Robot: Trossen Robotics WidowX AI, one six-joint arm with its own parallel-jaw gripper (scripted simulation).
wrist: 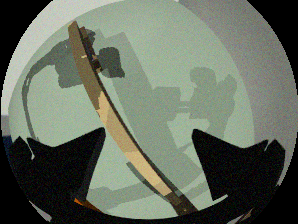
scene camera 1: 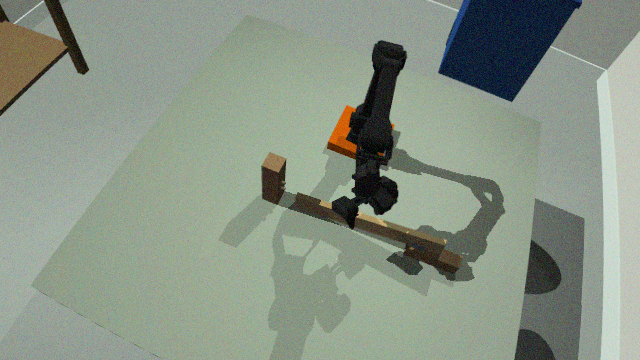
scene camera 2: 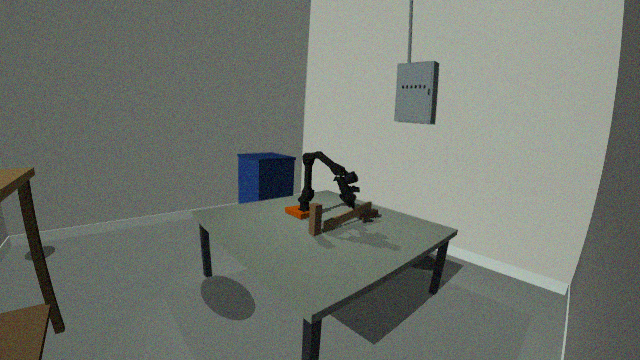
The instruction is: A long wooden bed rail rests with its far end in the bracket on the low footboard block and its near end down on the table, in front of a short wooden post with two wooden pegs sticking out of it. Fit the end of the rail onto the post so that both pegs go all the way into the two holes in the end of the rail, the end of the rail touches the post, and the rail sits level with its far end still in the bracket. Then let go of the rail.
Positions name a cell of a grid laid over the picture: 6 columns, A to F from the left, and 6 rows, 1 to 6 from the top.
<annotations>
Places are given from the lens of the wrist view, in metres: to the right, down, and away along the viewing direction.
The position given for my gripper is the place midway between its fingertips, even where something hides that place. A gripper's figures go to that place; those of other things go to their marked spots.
my gripper (wrist: D4): 0.00, 0.02, 0.10
wooden bed rail (wrist: B3): -0.07, -0.03, 0.10
</annotations>
